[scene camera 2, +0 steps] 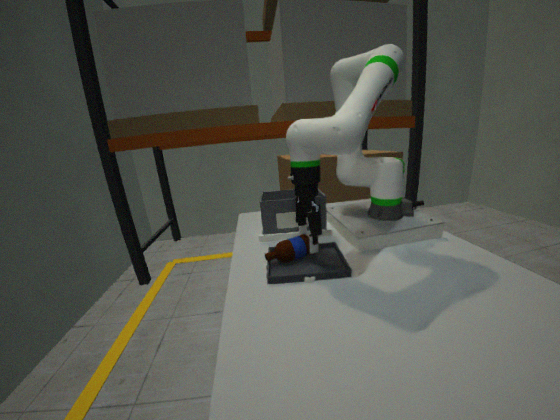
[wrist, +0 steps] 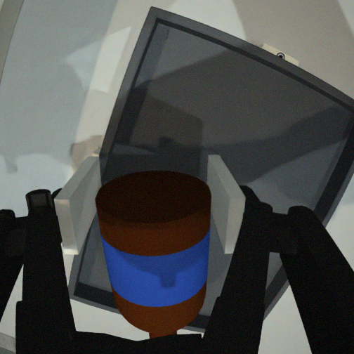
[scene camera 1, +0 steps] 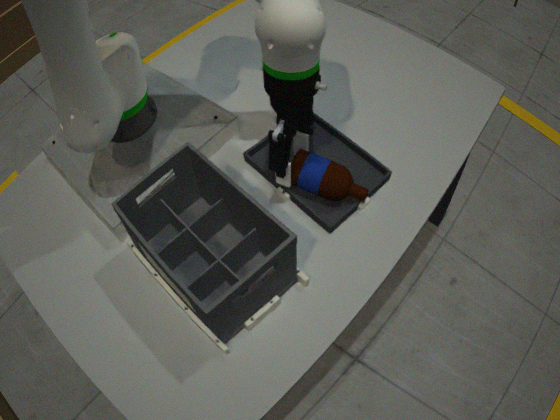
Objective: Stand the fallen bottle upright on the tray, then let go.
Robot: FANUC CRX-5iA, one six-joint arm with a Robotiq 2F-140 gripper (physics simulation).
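Seen in the pictures: gripper, fingertip midpoint: (scene camera 2: 308,247) (scene camera 1: 292,169); arm's base, link origin: (scene camera 2: 385,214) (scene camera 1: 128,119).
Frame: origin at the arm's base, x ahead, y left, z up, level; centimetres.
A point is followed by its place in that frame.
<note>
The brown bottle (scene camera 1: 336,182) @[x 47.3, y 19.4, z 0.7 cm] (scene camera 2: 286,251) @[x 45.2, y 24.1, z -0.6 cm] (wrist: 156,280) with a blue label is close to lying flat, its base end a little higher than its neck. The neck points toward the tray's edge on the table-edge side; whether it touches the rim I cannot tell. My gripper (scene camera 1: 293,159) @[x 37.1, y 17.6, z -3.2 cm] (scene camera 2: 308,239) @[x 37.1, y 17.6, z -3.2 cm] (wrist: 153,176) is shut on the bottle near its base, one pale pad on each side. The dark grey tray (scene camera 1: 355,147) @[x 41.7, y 32.2, z -4.4 cm] (scene camera 2: 327,262) @[x 31.9, y 24.4, z -5.9 cm] (wrist: 250,100) lies under the bottle and the fingers. The bottle's underside is hidden.
A dark grey crate (scene camera 1: 284,265) @[x 54.2, y -0.7, z 4.7 cm] (scene camera 2: 269,215) @[x 50.8, y 2.0, z 4.8 cm] with divided compartments stands beside the tray. Pale locating strips (scene camera 1: 263,312) @[x 55.4, y -7.2, z -3.5 cm] run along its foot. The arm's base plate (scene camera 1: 172,122) @[x 9.8, y 7.0, z -0.4 cm] (scene camera 2: 395,232) @[x 4.4, y 16.8, z -0.9 cm] is on the table behind the tray. A tall rack (scene camera 2: 117,200) stands beyond the table.
</note>
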